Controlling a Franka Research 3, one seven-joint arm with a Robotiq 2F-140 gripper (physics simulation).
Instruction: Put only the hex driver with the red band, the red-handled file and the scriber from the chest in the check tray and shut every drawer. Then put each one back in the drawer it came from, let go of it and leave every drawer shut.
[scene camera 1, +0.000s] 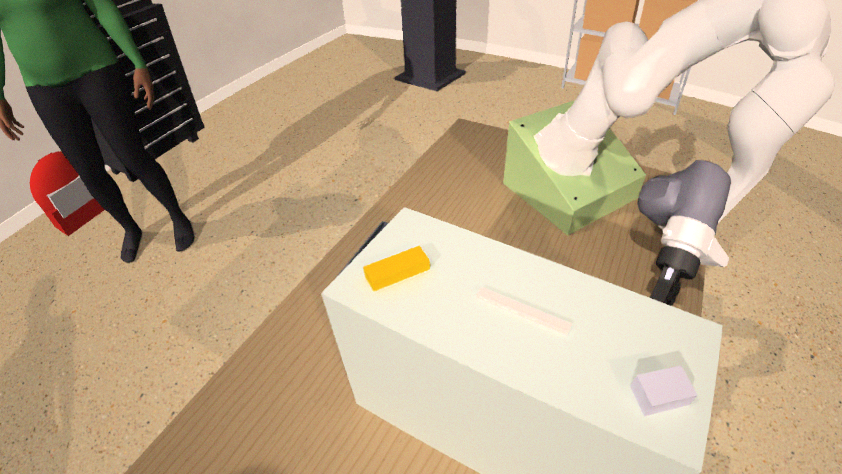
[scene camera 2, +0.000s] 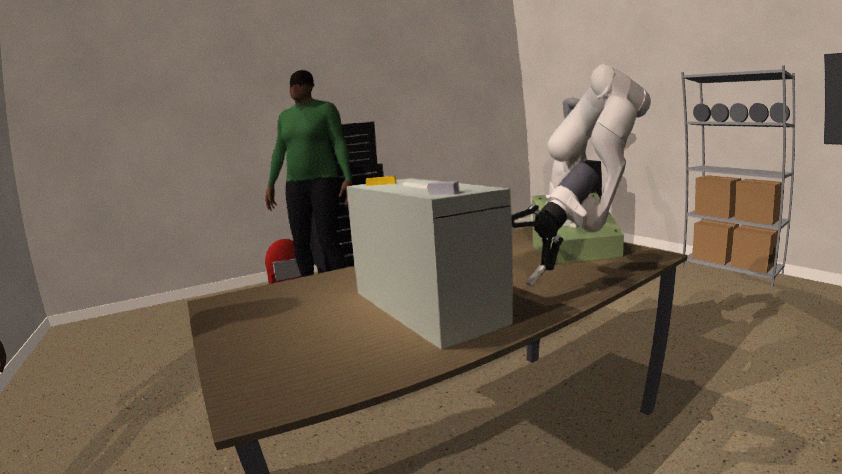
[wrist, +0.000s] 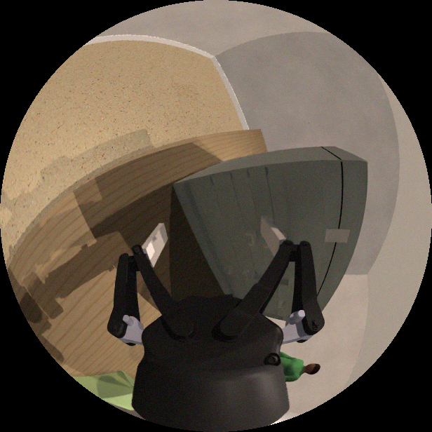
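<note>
The chest (scene camera 1: 412, 347) (scene camera 2: 394, 259) (wrist: 305, 200) is a pale grey-green box on the table. Its drawer side faces the arm and shows dark and shaded in the wrist view; the drawer fronts look flush, with none seen sticking out. My gripper (scene camera 1: 664, 295) (scene camera 2: 528, 247) (wrist: 212, 227) is open and empty, with its fingers spread wide, in front of the drawer side and apart from it. The hex driver with the red band, the red-handled file and the scriber do not show in any view. I cannot make out the check tray for certain.
On the chest's top lie a yellow block (scene camera 1: 396, 268) (scene camera 2: 380, 180), a pale pink bar (scene camera 1: 524, 310) and a lilac block (scene camera 1: 664, 389) (scene camera 2: 443, 187). A dark strip (scene camera 1: 366, 243) shows past the chest's far end. The green arm base (scene camera 1: 595, 194) (scene camera 2: 589, 244) stands behind the gripper.
</note>
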